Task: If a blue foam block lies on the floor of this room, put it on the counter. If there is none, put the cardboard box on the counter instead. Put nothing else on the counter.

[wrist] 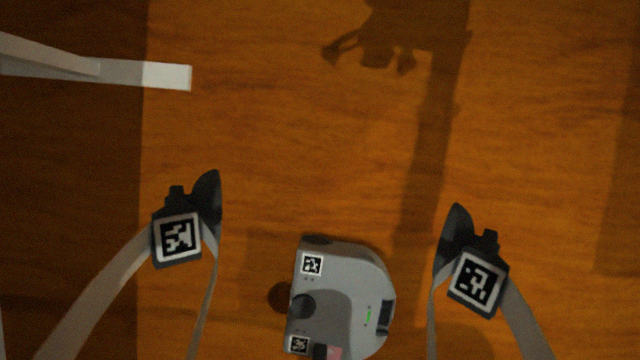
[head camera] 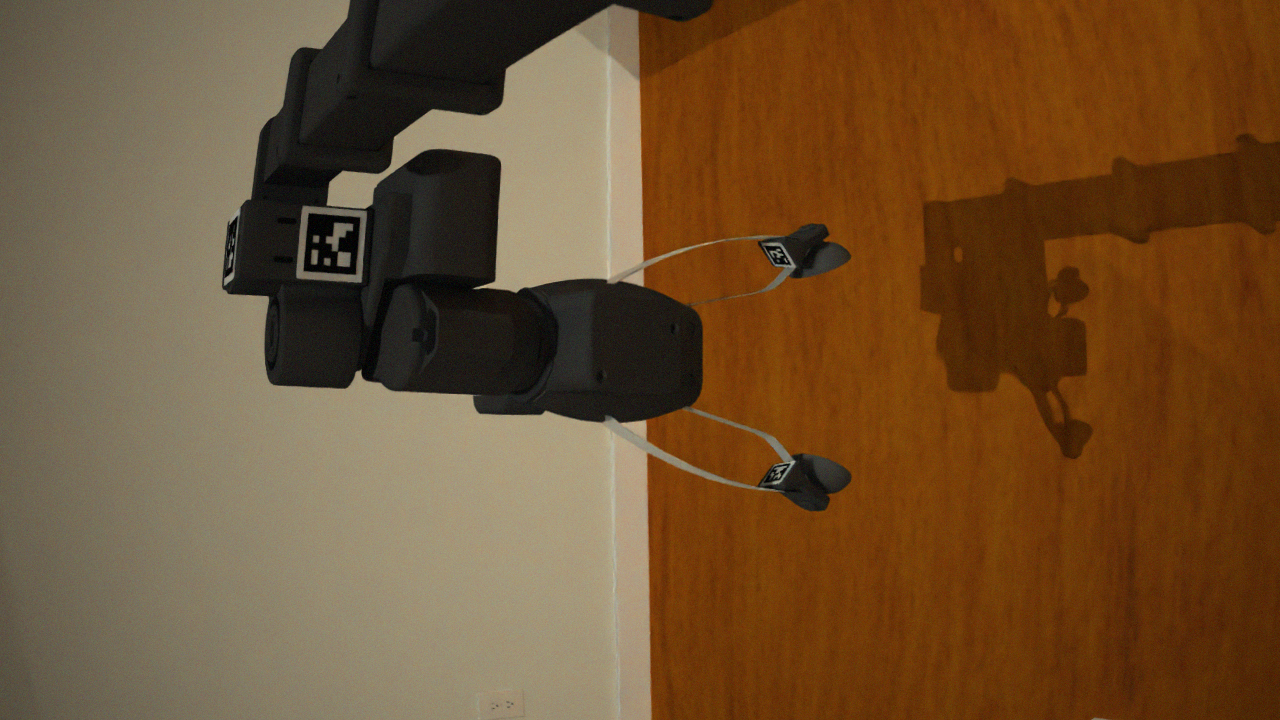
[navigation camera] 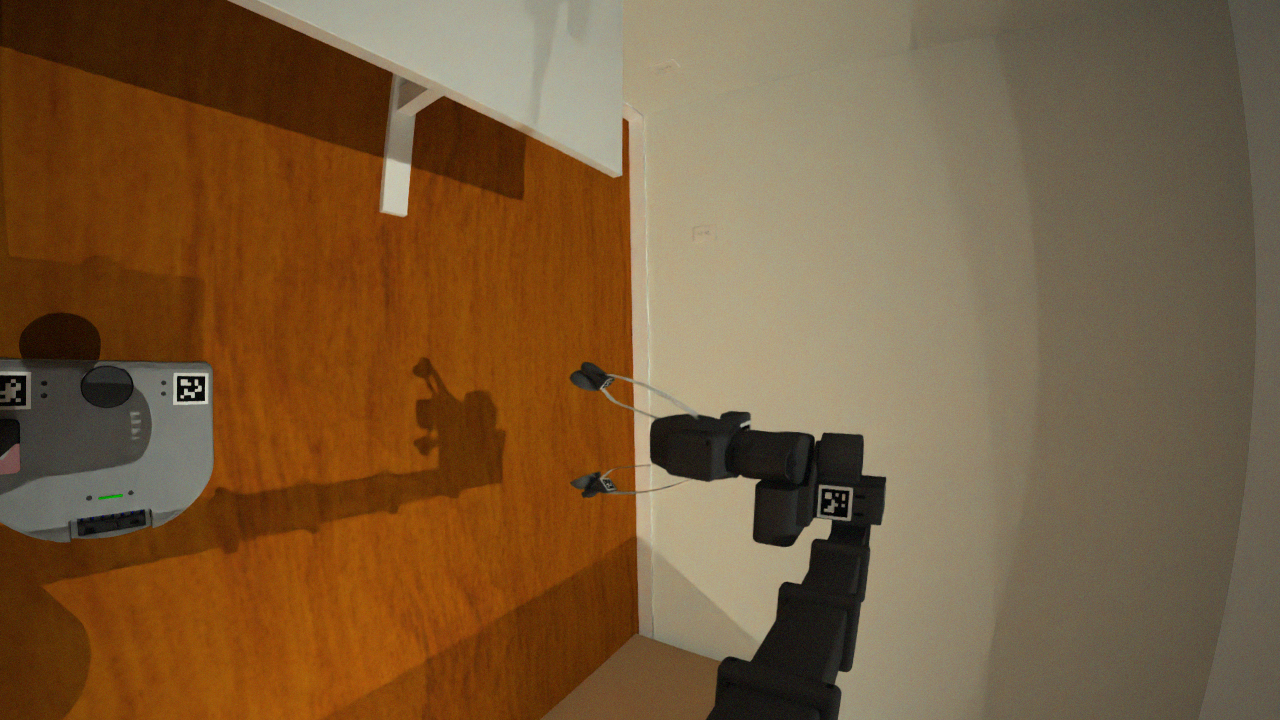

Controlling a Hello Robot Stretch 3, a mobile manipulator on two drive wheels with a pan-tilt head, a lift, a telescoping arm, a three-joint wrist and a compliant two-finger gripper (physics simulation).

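Note:
My gripper (head camera: pixel 832 367) (navigation camera: pixel 586 430) (wrist: pixel 330 211) is open, with nothing between its widely spread fingers. It hangs above the wooden floor near the wall. The white counter (navigation camera: pixel 501 53) shows in part at the top of the navigation view, away from the gripper, and one of its white legs (navigation camera: pixel 397 170) (wrist: pixel 167 76) also shows in the wrist view. No blue foam block and no cardboard box show in the current views.
The wall (head camera: pixel 223 537) (navigation camera: pixel 850 268) with its white baseboard (head camera: pixel 631 537) (navigation camera: pixel 639 268) stands behind the gripper. My grey base (navigation camera: pixel 179 456) (wrist: pixel 370 270) stands on the floor (head camera: pixel 895 582) (navigation camera: pixel 295 268) (wrist: pixel 300 150). A tan surface (navigation camera: pixel 635 685) shows at the bottom of the navigation view.

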